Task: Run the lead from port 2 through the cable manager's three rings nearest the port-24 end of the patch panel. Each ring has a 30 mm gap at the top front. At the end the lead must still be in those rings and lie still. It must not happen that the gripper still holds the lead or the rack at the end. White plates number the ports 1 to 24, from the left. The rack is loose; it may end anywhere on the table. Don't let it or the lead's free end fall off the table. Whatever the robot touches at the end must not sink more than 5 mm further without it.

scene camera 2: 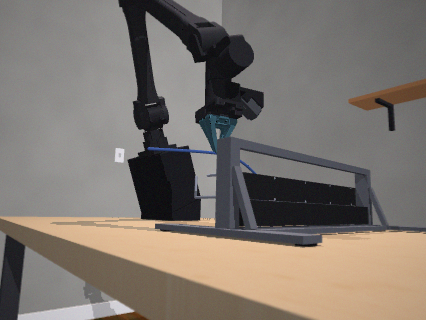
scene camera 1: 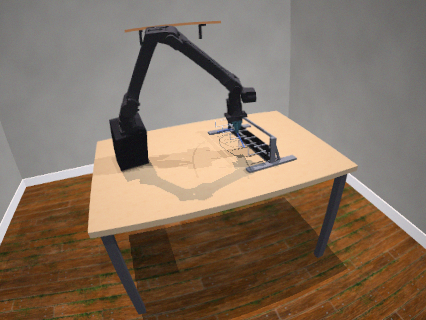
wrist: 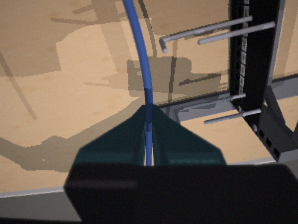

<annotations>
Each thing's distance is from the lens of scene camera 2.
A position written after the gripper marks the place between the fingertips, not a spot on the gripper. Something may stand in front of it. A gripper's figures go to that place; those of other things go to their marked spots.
gripper (scene camera 2: 217, 153): 68 cm
grey rack (scene camera 2: 280, 205): 56 cm
</annotations>
